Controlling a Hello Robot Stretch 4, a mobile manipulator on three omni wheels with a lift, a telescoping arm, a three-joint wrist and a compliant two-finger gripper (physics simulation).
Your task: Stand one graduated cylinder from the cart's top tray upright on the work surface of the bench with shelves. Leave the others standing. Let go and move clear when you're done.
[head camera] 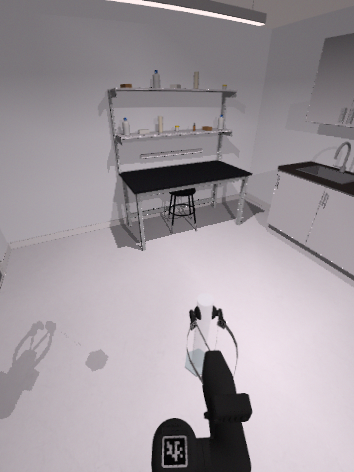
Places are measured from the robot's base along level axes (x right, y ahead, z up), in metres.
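Pixels of known places: hand, tool point: (205, 311).
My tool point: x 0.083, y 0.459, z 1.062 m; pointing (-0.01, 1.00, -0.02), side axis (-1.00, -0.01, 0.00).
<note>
Behind a point stands the place of what it marks.
My gripper (206, 313) @(x 0.083, y 0.459, z 1.062 m) is shut on a clear graduated cylinder (204, 327) @(x 0.085, y 0.454, z 0.998 m), near its top. The cylinder is upright, with its pale hexagonal base hanging in the air over the floor, partly behind the gripper. The bench with shelves (185, 176) stands against the back wall, well beyond the gripper, with a black work surface. The cart and the other cylinders do not show in this view.
A black stool (182, 192) @(x 0.128, y 2.656, z 0.531 m) stands under the bench's front edge. Two shelves (175, 134) (172, 90) above the bench hold bottles and small boxes. A sink counter (310, 200) @(x 1.461, y 2.144, z 0.637 m) with white cabinets stands at the right. Shadows of the gripper and cylinder fall on the floor at left.
</note>
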